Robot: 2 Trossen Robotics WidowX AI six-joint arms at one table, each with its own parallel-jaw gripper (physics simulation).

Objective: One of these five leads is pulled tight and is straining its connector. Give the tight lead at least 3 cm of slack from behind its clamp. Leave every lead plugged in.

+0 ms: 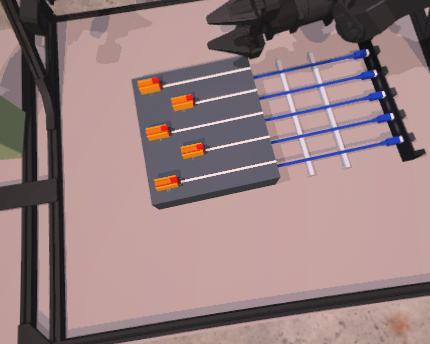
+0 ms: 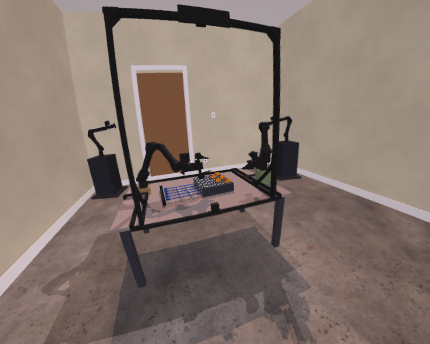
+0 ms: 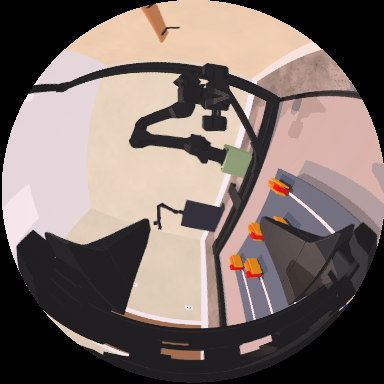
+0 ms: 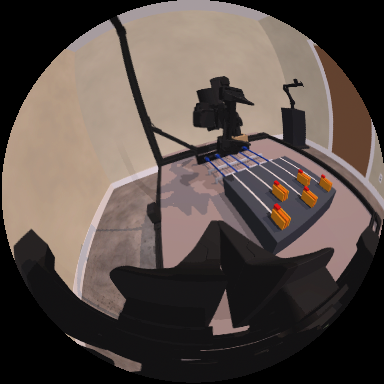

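Note:
Five blue-and-white leads run from orange clamps with red tabs on a grey block to a black connector bar. The blue plugs, such as the nearest plug, sit at the bar. All leads look nearly straight; I cannot tell which is tight. The clamps stand staggered: top clamp, second clamp, third clamp, fourth clamp, bottom clamp. My left gripper is wide open and empty, above the table beyond the block's top edge. My right gripper is shut and empty, away from the block.
Two white rods, a left rod and a right rod, cross the leads between block and bar. A black frame borders the table. A green box stands at the right arm's base.

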